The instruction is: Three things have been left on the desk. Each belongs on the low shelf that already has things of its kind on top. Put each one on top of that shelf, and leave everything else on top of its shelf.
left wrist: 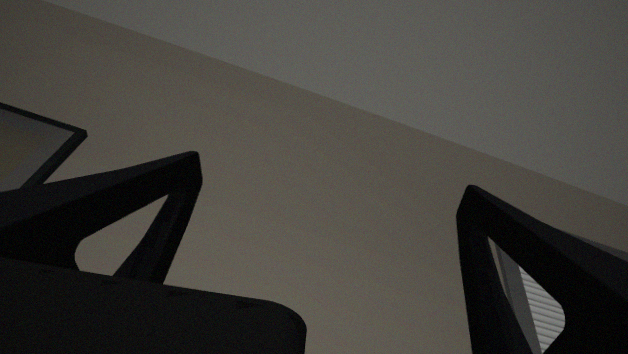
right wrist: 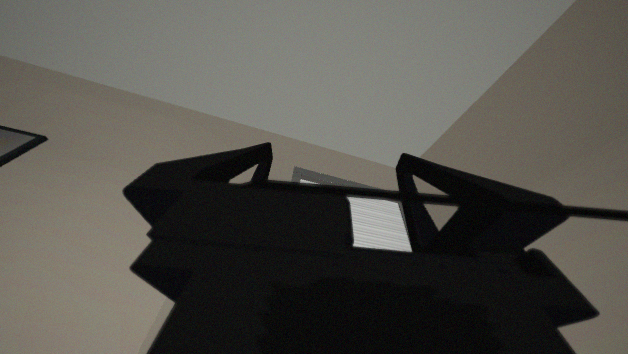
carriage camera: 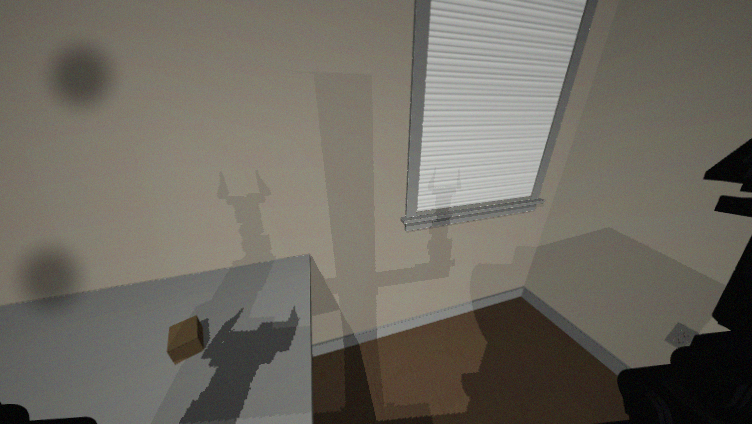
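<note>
A small brown box-like block lies on the grey desk in the carriage view, left of the desk's right edge, beside the dark shadow of an arm. My left gripper is open and empty in the left wrist view, raised with its fingers in front of the wall. My right gripper is open and empty in the right wrist view, pointing up toward the wall and ceiling corner. Both are away from the block. The low shelves and the other things of the task do not show in these views.
Beyond the desk's right edge lies brown floor, bounded by a pale skirting board and the walls. A window with a white blind is on the wall behind. A dark arm part stands at the right of the carriage view. A picture frame hangs on the wall.
</note>
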